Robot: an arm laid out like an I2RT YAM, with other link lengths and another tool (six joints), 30 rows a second.
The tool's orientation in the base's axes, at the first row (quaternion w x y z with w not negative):
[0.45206 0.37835 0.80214 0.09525]
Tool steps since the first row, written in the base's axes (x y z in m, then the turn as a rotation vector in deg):
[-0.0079 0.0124 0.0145 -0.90 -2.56 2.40]
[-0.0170 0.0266 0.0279 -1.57 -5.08 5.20]
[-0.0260 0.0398 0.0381 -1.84 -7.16 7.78]
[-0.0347 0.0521 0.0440 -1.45 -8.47 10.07]
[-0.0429 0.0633 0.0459 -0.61 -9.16 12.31]
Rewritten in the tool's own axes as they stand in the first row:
[0.0015 0.0117 -0.0170 -3.07 -1.06 -1.61]
[0.0054 0.0235 -0.0346 -6.44 -1.78 -3.27]
[0.0106 0.0330 -0.0501 -9.48 -2.09 -4.57]
[0.0180 0.0399 -0.0627 -12.01 -1.66 -5.32]
[0.0270 0.0444 -0.0725 -14.20 -0.60 -5.81]

